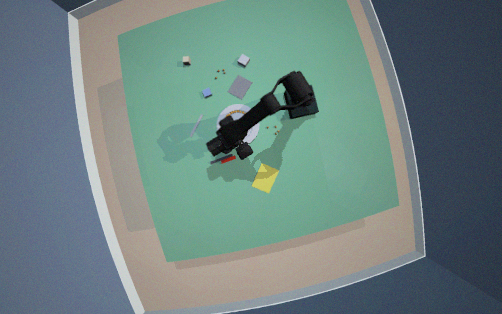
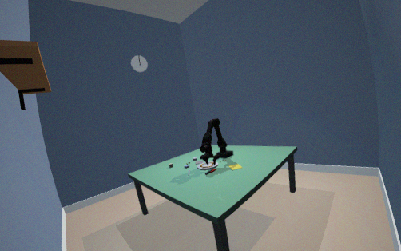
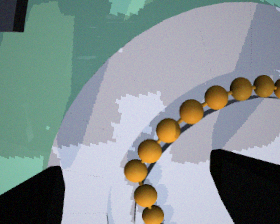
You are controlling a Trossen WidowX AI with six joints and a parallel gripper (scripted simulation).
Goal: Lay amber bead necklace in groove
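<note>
Right now the round grey bead board is 70 mm to the right of my gripper tip and 10 mm below it. Also, from my gripper tip: yellow pad 190 mm to the left, 120 mm behind, 20 mm below; grey rod 200 mm ahead, 70 mm to the right, 10 mm below; red-handled tool 90 mm to the left, 60 mm ahead, 10 mm below.
</note>
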